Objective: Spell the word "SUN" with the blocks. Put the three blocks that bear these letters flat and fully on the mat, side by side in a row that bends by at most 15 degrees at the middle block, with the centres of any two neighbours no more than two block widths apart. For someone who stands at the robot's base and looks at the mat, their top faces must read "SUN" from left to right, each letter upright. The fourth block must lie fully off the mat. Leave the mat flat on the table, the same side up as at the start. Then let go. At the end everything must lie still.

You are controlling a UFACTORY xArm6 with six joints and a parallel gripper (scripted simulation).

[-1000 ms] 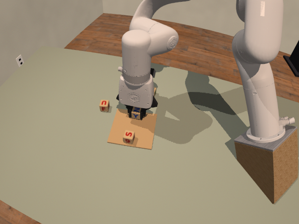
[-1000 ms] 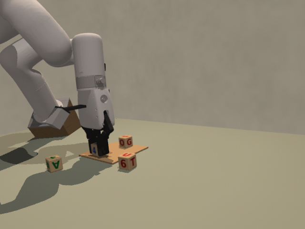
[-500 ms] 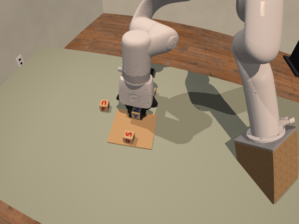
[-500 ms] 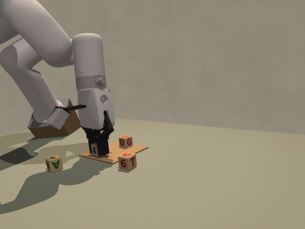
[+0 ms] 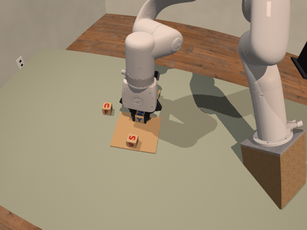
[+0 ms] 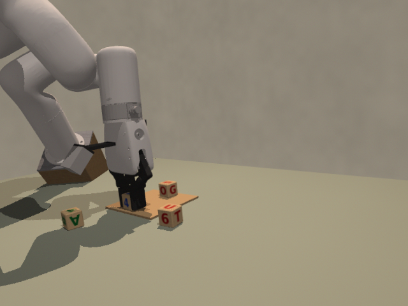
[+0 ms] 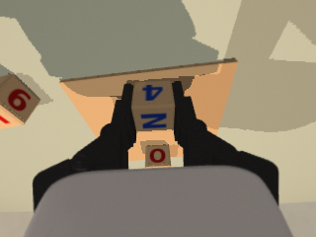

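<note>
The N block lies 1 cm below my hand. Also, from my hand: U block (12 cm ahead, 2 cm to the right, 1 cm below); tan mat (1 cm ahead, 5 cm to the left, 2 cm below); S block (1 cm ahead, 10 cm to the left, 1 cm below).
</note>
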